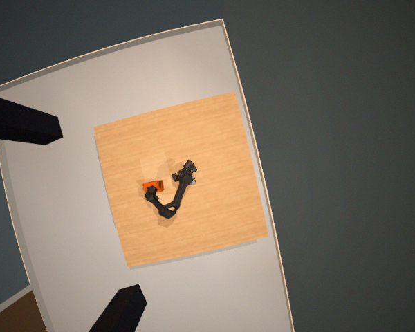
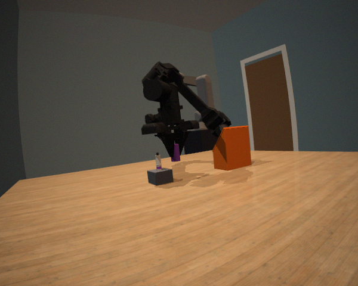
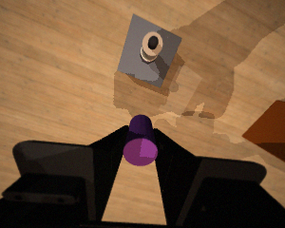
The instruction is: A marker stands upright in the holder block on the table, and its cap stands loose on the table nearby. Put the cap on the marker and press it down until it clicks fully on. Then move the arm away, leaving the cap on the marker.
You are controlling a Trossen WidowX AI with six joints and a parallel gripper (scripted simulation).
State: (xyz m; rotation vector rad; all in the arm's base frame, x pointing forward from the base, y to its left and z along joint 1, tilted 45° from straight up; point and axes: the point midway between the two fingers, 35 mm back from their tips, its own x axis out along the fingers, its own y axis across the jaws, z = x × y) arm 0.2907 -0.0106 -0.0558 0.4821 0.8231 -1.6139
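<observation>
The dark grey holder block lies 1 cm ahead of my gripper tip, 8 cm to the right of it and 7 cm below it. From my gripper tip the other things lie so: purple cap: 1 cm above.
</observation>
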